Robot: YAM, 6 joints.
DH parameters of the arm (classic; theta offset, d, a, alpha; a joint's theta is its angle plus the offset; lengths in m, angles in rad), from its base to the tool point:
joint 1: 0 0.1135 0.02 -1.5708
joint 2: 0 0 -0.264 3.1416
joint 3: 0.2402 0 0.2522 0
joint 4: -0.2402 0 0.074 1.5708
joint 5: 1.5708 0 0 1.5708
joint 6: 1.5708 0.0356 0 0
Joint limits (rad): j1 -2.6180..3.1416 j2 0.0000..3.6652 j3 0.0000..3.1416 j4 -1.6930..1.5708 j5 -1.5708..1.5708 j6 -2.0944..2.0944
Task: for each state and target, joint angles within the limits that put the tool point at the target. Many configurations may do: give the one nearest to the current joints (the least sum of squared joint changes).
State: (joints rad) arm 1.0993 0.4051 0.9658 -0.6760 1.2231 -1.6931
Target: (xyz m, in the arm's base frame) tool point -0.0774 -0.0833 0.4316
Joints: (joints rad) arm 0.5282 0.1221 1.2316 -0.6362 1.1819 -1.6931
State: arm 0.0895 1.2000 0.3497 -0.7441 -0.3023 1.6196
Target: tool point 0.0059 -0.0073 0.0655
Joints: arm -0.0072 1.2915 0.0112 -0.9761 0.2053 1.6196
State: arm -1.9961 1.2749 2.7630 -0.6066 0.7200 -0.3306
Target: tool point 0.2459 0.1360 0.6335
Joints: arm -2.6180 0.9492 2.9562 -0.5338 -0.1457 -0.3306
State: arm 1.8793 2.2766 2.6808 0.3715 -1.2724 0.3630
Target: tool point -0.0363 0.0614 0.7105
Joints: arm 1.6142 1.7314 3.0037 0.4622 -1.2337 0.3630
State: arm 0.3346 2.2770 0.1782 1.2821 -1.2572 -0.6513
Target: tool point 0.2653 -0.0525 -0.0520
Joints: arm -0.3152 2.5674 0.6011 1.2299 -1.1386 -0.6513
